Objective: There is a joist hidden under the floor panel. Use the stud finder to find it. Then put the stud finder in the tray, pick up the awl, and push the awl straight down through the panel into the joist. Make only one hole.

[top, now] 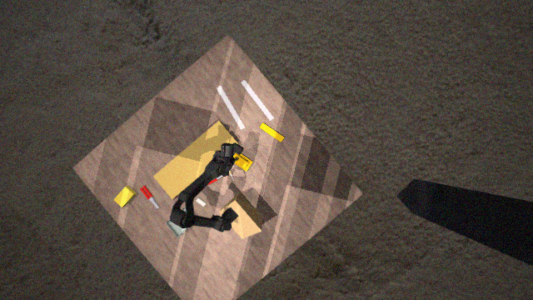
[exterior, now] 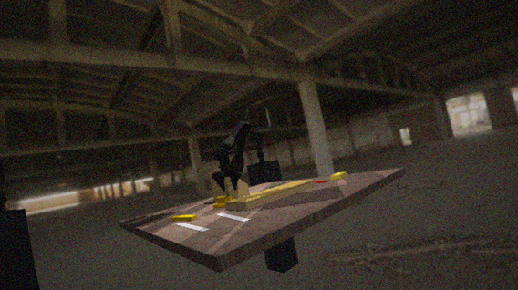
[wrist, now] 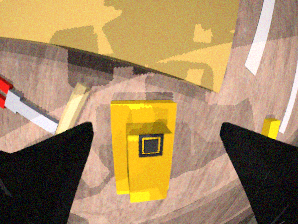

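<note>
Right now my gripper tip is 4 cm past the stud finder, 4 cm above it and 1 cm to the left of it. Round my gripper tip: yellow bar 27 cm to the right, 8 cm below, 5 cm behind; then square indicator 3 cm below, 3 cm behind, 1 cm to the right; then small white piece 34 cm to the left, 8 cm below, 7 cm behind.
</note>
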